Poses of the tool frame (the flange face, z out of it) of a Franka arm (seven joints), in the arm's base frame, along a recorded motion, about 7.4 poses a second.
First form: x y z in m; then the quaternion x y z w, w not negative.
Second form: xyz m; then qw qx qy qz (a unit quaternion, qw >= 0). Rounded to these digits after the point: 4 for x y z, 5 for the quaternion.
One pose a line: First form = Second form
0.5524, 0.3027, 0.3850, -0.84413, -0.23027, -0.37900, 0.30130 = 0.5524, 0.3027, 0.3850, 0.30130, -0.84413, -0.23027, -0.37900
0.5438, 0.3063, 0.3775, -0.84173, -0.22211, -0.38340, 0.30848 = 0.5438, 0.3063, 0.3775, 0.30848, -0.84173, -0.22211, -0.38340
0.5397, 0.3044, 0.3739, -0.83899, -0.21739, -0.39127, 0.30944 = 0.5397, 0.3044, 0.3739, 0.30944, -0.83899, -0.21739, -0.39127
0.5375, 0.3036, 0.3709, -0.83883, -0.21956, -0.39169, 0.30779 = 0.5375, 0.3036, 0.3709, 0.30779, -0.83883, -0.21956, -0.39169
